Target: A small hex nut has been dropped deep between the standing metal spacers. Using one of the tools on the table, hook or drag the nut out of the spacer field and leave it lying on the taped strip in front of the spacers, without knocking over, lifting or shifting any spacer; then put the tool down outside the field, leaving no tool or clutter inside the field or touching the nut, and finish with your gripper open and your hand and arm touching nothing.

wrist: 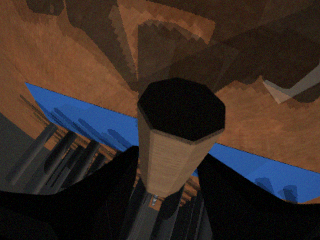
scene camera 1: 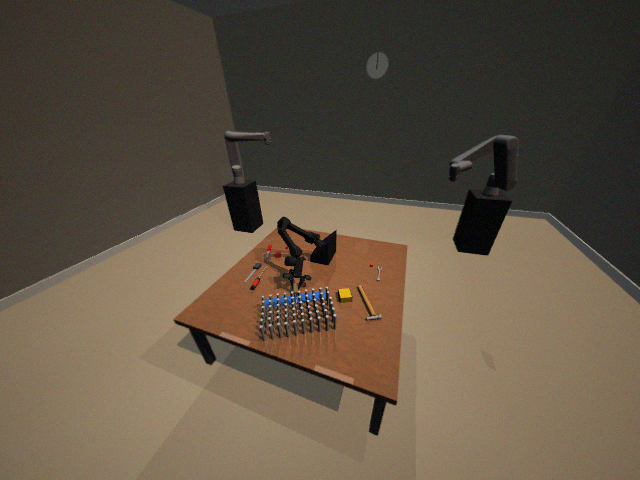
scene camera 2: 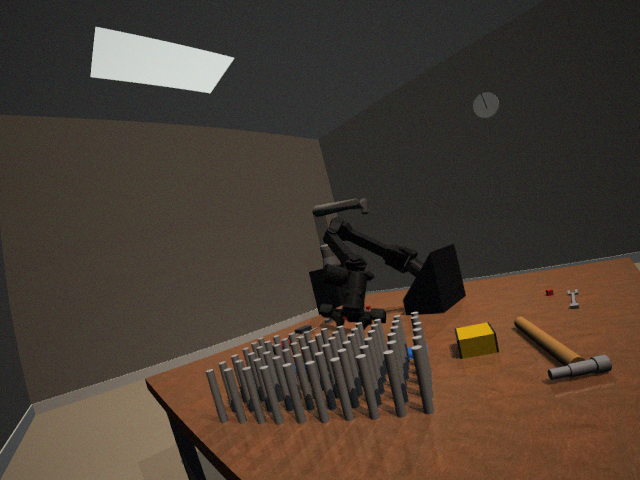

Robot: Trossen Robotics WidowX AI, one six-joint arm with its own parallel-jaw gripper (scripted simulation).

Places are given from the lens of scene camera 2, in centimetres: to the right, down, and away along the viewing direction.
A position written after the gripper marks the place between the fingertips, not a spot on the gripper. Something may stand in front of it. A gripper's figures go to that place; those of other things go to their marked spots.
gripper (scene camera 2: 348, 343): 8, 28, 78
hammer (scene camera 2: 574, 365): 38, 19, 36
